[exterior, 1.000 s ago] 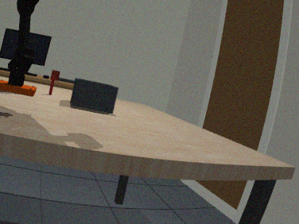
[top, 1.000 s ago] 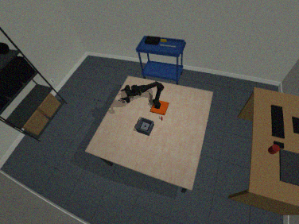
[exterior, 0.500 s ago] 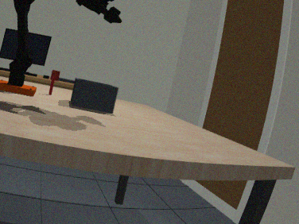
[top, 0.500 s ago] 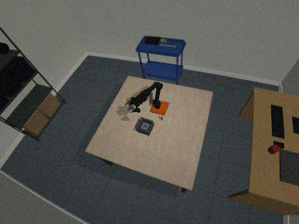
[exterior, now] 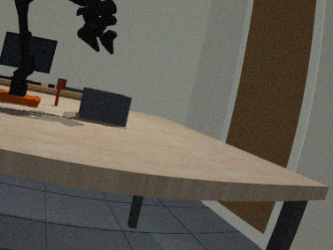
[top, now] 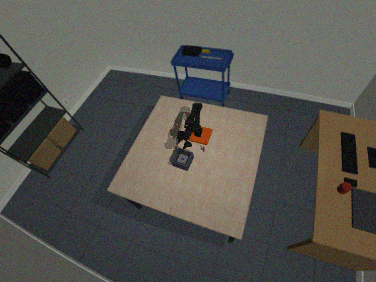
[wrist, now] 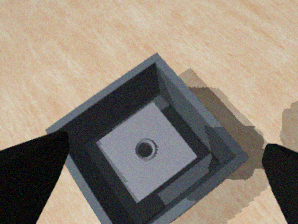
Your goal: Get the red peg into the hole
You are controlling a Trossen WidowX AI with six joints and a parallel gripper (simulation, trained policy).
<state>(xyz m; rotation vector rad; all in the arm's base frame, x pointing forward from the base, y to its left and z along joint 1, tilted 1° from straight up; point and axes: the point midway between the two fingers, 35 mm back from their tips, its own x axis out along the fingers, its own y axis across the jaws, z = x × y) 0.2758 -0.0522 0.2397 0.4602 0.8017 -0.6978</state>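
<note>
My gripper tip is 19 cm above the red peg, 17 cm to the right of it and 12 cm past it. The rest, counted from my gripper tip: grey plate 19 cm below, 4 cm ahead; then grey box 21 cm below, 4 cm ahead.
</note>
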